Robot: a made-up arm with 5 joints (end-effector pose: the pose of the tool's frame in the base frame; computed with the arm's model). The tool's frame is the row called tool. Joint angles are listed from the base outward.
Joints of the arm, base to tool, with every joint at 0 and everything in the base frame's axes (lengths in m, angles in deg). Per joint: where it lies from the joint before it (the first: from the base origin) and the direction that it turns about. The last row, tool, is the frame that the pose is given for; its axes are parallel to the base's.
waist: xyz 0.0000 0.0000 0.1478 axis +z
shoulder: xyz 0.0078 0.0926 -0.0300 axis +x
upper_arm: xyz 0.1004 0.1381 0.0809 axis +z
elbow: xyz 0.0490 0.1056 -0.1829 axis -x
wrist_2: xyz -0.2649 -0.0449 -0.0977 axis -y
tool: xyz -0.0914 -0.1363 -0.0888
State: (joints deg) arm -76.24 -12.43 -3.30 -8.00 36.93
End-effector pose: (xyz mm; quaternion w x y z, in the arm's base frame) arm 89.7 155.3 -246.1 0.7350 -0.2342 -0.2245 -0.5954
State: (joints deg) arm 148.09 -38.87 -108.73 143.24 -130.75
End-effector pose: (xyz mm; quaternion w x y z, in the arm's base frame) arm -520.3 -14.1 -61.0 0.5471 -0.1901 0.2730 -0.7681
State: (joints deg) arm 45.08 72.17 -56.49 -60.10 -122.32
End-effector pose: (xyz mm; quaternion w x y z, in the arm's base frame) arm -326.6 280.2 361.9 0.0650 -0.6108 -0.6175 -0.4913
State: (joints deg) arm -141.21 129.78 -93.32 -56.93 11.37
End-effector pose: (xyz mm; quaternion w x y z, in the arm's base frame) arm -167.8 -272.1 670.2 0.6124 -0.6162 0.4444 0.2186
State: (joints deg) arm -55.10 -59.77 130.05 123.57 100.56
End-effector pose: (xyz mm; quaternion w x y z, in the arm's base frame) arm 258.1 19.3 179.9 0.0440 0.1485 -0.4121 0.8979
